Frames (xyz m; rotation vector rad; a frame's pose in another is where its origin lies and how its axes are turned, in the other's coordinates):
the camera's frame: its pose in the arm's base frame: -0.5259 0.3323 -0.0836 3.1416 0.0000 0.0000
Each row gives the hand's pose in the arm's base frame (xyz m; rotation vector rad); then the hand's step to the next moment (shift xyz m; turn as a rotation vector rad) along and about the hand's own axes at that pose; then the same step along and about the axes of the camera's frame.
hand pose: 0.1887 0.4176 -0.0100 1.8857 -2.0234 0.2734
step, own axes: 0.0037 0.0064 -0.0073 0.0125 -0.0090 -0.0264
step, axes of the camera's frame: -0.0056 0.0001 -0.0088 0.0118 0.0023 -0.0281
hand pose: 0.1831 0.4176 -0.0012 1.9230 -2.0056 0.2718
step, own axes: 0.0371 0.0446 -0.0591 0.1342 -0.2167 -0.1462
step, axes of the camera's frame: -0.0381 0.0097 -0.0729 0.2296 0.0833 -0.1634
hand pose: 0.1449 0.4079 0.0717 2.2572 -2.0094 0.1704
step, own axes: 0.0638 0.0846 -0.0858 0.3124 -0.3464 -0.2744
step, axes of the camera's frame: -0.0773 0.0586 -0.0958 0.3780 0.2226 -0.3170
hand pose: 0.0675 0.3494 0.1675 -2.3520 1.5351 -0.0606
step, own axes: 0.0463 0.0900 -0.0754 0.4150 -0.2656 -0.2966
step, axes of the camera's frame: -0.0762 0.0932 -0.0379 0.3448 0.3497 -0.2993
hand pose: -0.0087 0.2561 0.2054 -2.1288 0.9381 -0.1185
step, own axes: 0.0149 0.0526 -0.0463 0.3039 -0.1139 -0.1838
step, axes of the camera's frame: -0.0371 0.0607 0.0083 0.2178 0.2684 -0.1401
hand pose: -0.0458 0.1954 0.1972 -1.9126 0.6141 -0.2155
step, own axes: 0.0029 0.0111 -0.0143 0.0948 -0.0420 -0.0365
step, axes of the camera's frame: -0.0070 0.0164 0.0044 0.0787 0.0650 -0.0408
